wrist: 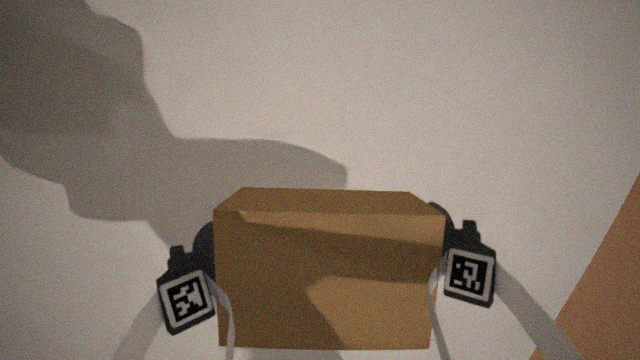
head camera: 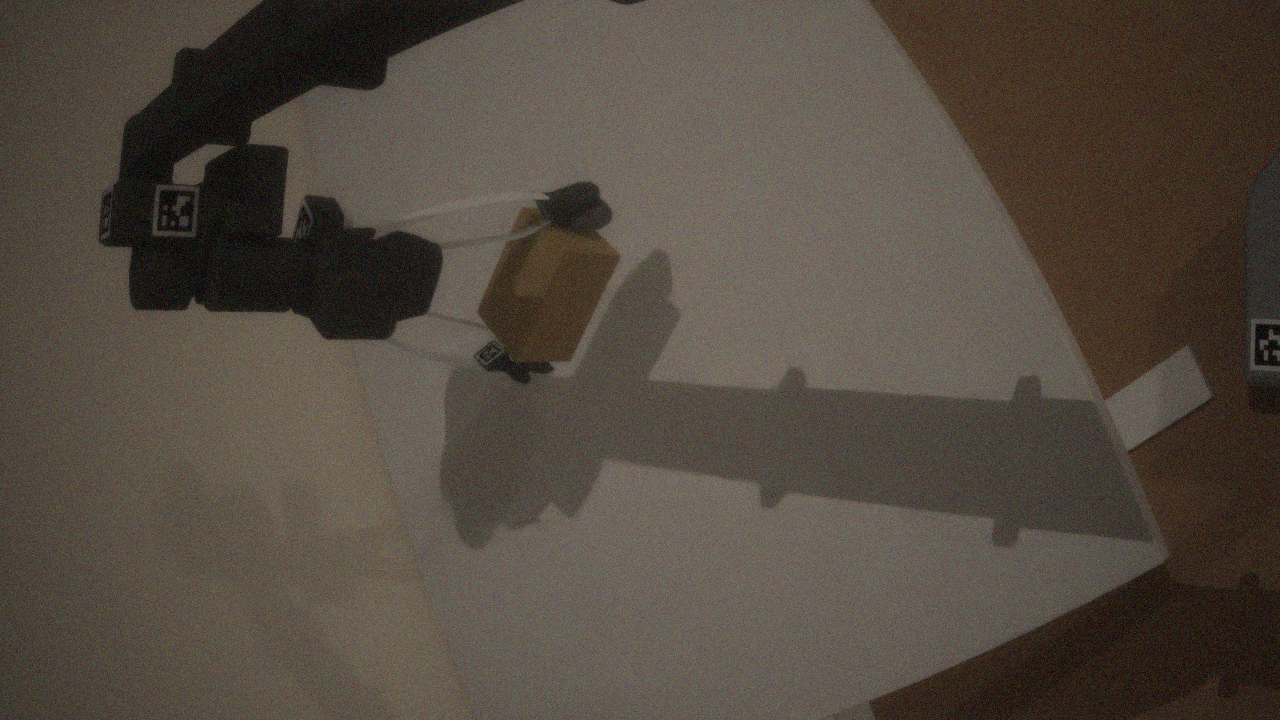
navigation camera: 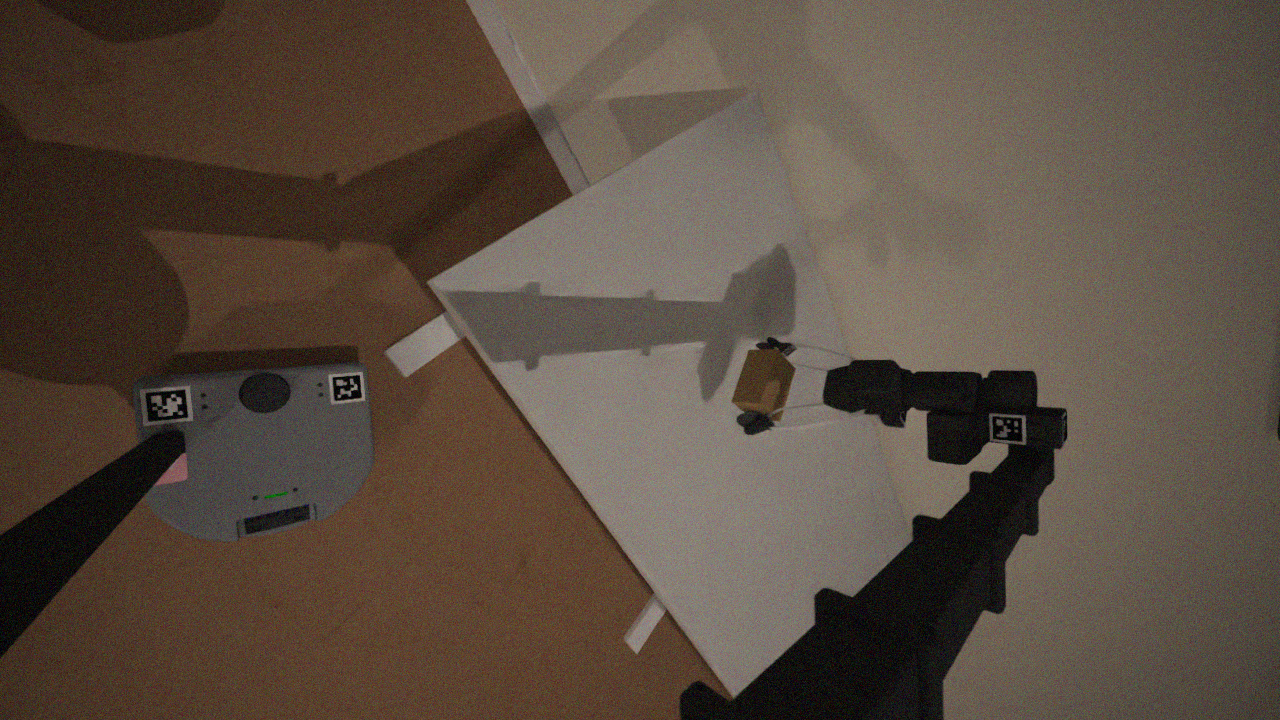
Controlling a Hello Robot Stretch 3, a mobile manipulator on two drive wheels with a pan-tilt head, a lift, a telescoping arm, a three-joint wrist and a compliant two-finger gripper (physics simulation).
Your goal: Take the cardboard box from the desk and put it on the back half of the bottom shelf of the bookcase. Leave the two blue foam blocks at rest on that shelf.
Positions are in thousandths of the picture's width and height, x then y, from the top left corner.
Scene:
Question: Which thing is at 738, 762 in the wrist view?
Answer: My gripper.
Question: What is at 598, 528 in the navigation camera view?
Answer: A cardboard box.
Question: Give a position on a white desk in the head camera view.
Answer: At 646, 602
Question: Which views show the cardboard box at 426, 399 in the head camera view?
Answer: The wrist view, the head camera view and the navigation camera view: all of them.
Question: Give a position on a white desk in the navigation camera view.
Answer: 483, 447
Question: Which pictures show my gripper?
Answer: The wrist view, the head camera view and the navigation camera view: all of them.

